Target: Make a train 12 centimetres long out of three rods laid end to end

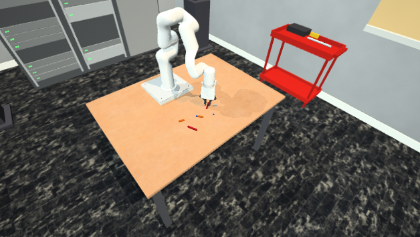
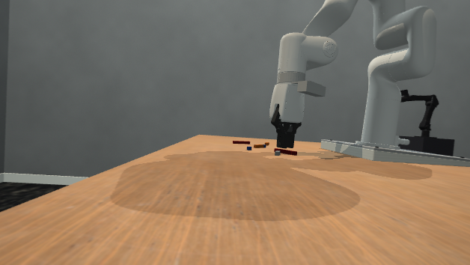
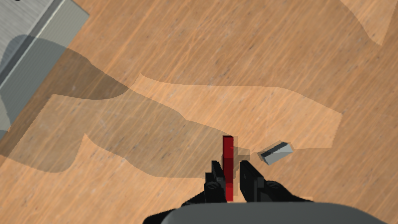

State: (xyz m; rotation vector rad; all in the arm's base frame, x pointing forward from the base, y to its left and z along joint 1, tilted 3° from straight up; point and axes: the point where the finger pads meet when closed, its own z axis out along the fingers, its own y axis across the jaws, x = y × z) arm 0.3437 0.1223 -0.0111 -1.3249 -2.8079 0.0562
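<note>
Right now the red rod is 30 mm below my hand. The rest, counted from my hand: grey rod (30 mm ahead, 50 mm to the left, 30 mm below); then blue rod (100 mm ahead, 20 mm to the right, 30 mm below).
</note>
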